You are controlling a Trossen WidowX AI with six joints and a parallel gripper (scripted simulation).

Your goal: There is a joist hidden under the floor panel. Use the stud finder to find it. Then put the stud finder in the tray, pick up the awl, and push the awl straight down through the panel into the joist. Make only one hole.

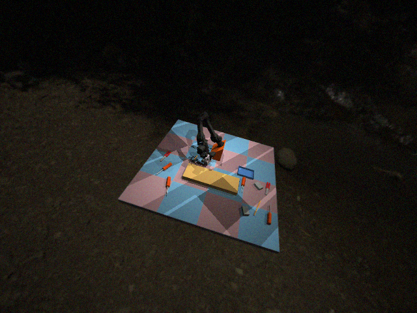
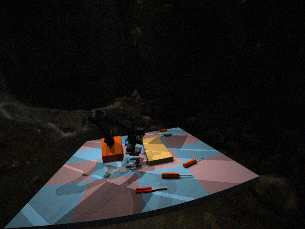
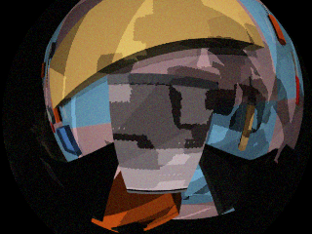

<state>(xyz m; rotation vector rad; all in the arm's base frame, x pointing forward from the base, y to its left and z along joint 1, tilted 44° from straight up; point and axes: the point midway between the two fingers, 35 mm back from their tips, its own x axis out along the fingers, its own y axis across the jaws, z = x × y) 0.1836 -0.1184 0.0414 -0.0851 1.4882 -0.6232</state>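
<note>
Right now the stud finder is 20 mm below my gripper tip, 10 mm to the left of it and 10 mm behind it. The rest, counted from my gripper tip: awl (130 mm to the right, 60 mm below, 10 mm behind); blue tray (420 mm to the left, 60 mm below, 10 mm behind).
</note>
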